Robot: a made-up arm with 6 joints.
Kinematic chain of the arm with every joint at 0, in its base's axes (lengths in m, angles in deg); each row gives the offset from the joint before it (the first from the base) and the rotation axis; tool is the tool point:
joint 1: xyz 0 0 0.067 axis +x
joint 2: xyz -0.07 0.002 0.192 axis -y
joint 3: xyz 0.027 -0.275 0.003 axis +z
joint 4: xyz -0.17 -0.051 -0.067 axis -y
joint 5: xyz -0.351 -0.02 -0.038 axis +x
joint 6: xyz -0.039 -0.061 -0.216 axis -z
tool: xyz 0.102 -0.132 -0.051
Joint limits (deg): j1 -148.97..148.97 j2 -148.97..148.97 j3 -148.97..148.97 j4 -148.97..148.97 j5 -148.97..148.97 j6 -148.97..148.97
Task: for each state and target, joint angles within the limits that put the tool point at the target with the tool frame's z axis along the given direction. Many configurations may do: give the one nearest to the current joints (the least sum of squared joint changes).
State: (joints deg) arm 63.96 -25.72 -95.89 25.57 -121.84 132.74
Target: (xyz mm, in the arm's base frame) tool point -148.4 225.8 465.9 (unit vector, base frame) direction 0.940 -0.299 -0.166
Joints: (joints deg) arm 87.98 15.72 -101.03 29.04 -88.21 148.11
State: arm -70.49 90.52 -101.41 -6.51 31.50 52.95
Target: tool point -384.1 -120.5 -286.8 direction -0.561 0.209 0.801
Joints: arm -67.87 44.80 -55.11 -34.65 24.81 71.72
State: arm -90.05 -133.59 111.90 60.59 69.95 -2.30
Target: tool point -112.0 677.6 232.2 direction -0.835 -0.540 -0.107
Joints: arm -107.82 -148.45 99.17 76.38 96.50 -10.20
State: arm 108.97 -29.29 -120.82 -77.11 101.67 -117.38
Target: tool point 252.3 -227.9 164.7 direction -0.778 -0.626 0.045
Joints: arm 82.10 -36.82 -90.26 -52.75 86.69 -123.89
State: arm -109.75 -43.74 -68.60 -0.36 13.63 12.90
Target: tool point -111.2 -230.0 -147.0 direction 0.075 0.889 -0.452
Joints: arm -134.52 -63.37 -102.82 -43.91 46.81 -9.92
